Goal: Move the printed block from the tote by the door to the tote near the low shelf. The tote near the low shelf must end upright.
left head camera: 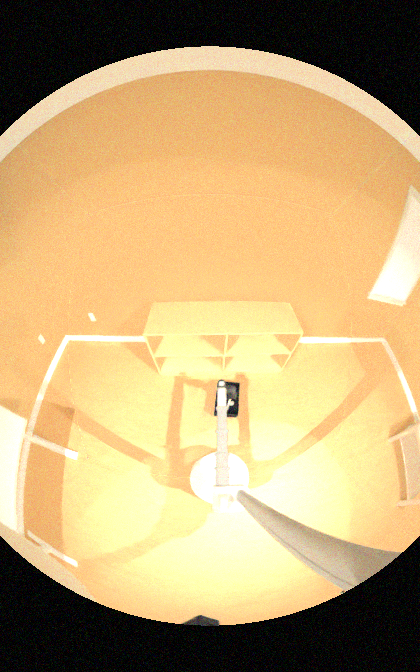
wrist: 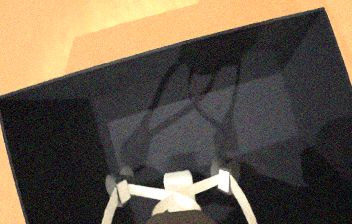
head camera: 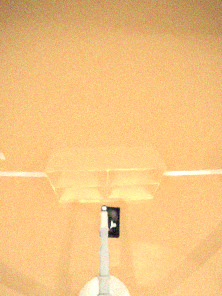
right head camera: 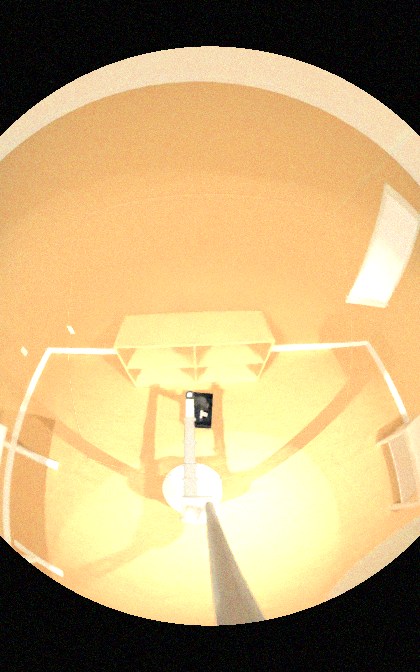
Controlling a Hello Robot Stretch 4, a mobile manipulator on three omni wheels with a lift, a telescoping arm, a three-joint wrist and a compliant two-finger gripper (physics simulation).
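Places are measured from the robot's base along level axes (x left, y back, z up), in metres.
Pixels of known places: gripper, fingertip midpoint: (wrist: 173,173) (head camera: 112,225).
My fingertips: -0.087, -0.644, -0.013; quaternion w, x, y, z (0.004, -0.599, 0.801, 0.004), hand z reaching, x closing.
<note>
Behind a point stands the place of what it marks, as x, y, z.
The black tote (head camera: 115,233) @[-0.122, -0.563, -0.024] (left head camera: 236,400) (right head camera: 209,421) (wrist: 322,65) @[-0.034, -0.824, 0.050] stands upright on the floor in front of the low shelf (head camera: 105,160) @[-0.010, -1.071, 0.583] (left head camera: 223,317) (right head camera: 195,328). My gripper (head camera: 113,225) @[-0.087, -0.644, -0.013] (left head camera: 230,403) (right head camera: 204,414) (wrist: 173,173) @[-0.087, -0.644, -0.013] is open, pointing down inside the tote's outline, with its fingertips well apart. In the wrist view the finger shadows fall on the tote's floor and far wall. A dark patch shows between and beyond the fingertips; I cannot tell whether it is the printed block or shadow. The near part of the tote is hidden by the gripper.
A dark object (left head camera: 201,621) shows partly at the bottom edge of the left head view. A pale framed piece of furniture (left head camera: 411,465) (right head camera: 402,467) stands at the right wall. White baseboards run along the walls. The arm (head camera: 104,250) @[-0.003, -0.319, 0.416] reaches forward beside the tote.
</note>
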